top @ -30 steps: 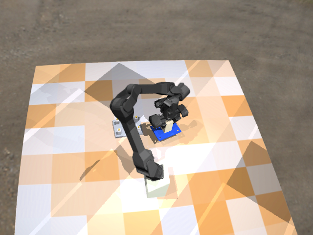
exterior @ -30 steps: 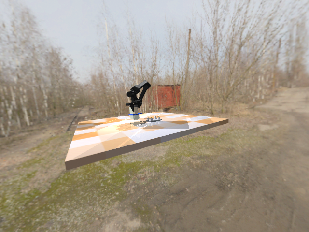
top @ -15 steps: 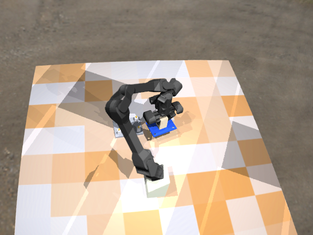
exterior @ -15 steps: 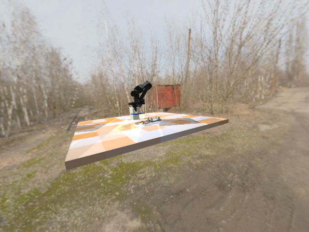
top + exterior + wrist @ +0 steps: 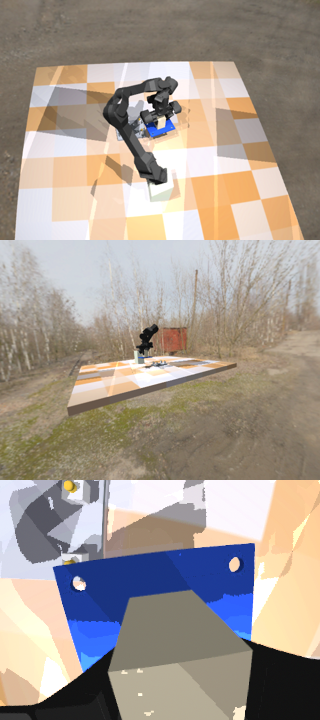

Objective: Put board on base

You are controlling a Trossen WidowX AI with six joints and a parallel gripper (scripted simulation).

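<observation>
Right now my gripper tip is 14 cm to the right of the grey base, 12 cm above it and 3 cm short of it. Also, from my gripper tip: flat blue board: 1 cm below.
</observation>
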